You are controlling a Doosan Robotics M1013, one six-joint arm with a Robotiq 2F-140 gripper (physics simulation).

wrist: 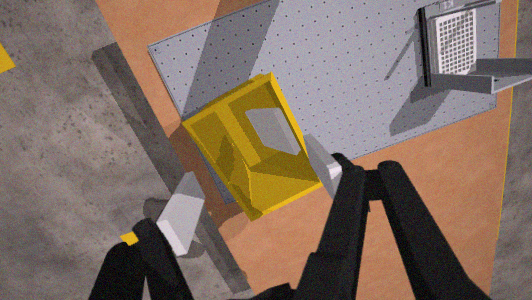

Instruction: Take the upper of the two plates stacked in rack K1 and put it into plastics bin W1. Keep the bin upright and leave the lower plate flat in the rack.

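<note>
My gripper (252, 167) is open, with its two pale pads wide apart and nothing between them. It is above the yellow bin W1 (285, 192), with one pad beyond the left side of the bin and the other by its right wall. The bin's mouth faces the camera and it looks upright. A grey, flat-faced piece (272, 129), which looks like the upper plate, is inside the bin at its upper right; its wells do not show and its exact tilt is unclear. Rack K1 (462, 83) is at the upper right and holds a white gridded plate (456, 42) that looks flat.
The grey perforated board (340, 65) lies on the orange-brown table top (425, 200), and the bin overlaps the board's lower left edge. The rack has dark upright sides and a projecting arm at the right. A speckled grey floor (60, 150) lies beyond the table's left edge.
</note>
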